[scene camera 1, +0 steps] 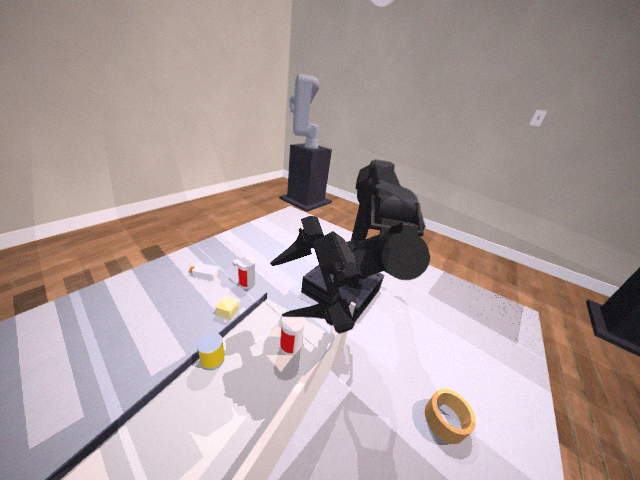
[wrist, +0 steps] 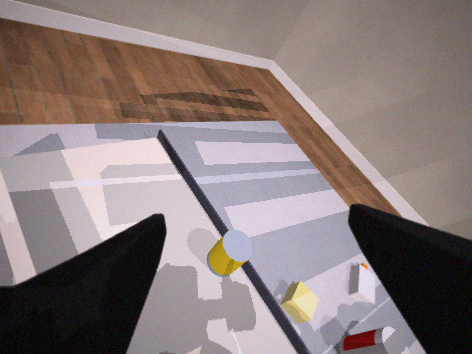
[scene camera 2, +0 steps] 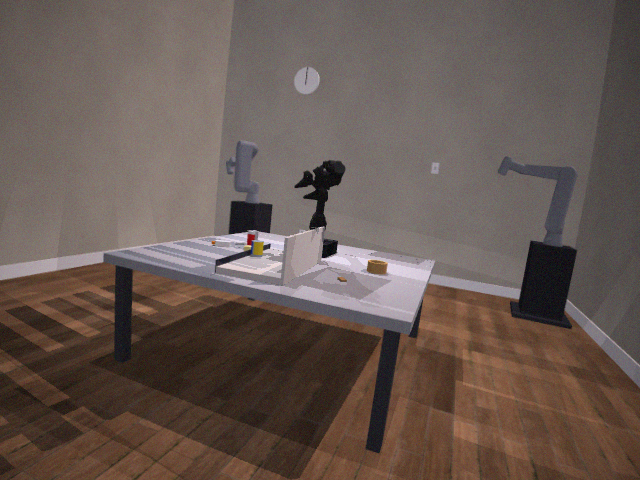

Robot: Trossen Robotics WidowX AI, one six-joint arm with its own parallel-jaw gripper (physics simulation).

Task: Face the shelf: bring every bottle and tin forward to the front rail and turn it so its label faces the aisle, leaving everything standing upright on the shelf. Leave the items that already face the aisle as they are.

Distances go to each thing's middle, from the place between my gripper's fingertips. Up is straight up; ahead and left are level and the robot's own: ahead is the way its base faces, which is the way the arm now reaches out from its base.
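Positions from my hand: white back panel [scene camera 1: 271, 445], 90 mm to the left, 50 mm ahead, 260 mm below; yellow tin [scene camera 1: 210, 348], 160 mm to the right, 50 mm ahead, 280 mm below; white shelf board [scene camera 1: 203, 417], 50 mm to the right, 70 mm ahead, 330 mm below; dark front rail [scene camera 1: 120, 421], 190 mm to the right, 100 mm ahead, 320 mm below. Going by their middles, the white back panel is the nearest to my hand of the things named here.
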